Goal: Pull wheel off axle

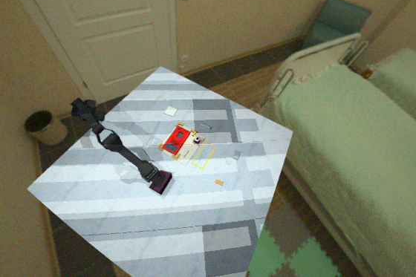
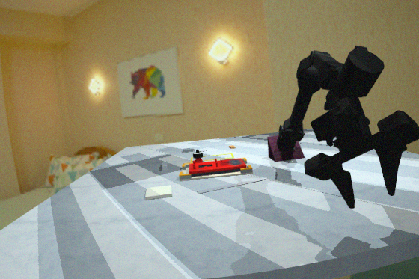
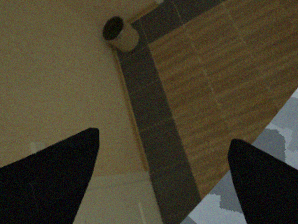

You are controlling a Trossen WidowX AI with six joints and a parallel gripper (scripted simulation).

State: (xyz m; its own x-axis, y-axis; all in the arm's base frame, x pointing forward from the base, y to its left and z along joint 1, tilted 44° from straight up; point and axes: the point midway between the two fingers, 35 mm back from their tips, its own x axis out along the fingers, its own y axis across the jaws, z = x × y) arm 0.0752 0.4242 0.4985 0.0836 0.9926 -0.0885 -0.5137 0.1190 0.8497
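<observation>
Now: gripper tip 39 cm to the left of the flat pale tile, 39 cm short of it and 9 cm above it.
</observation>
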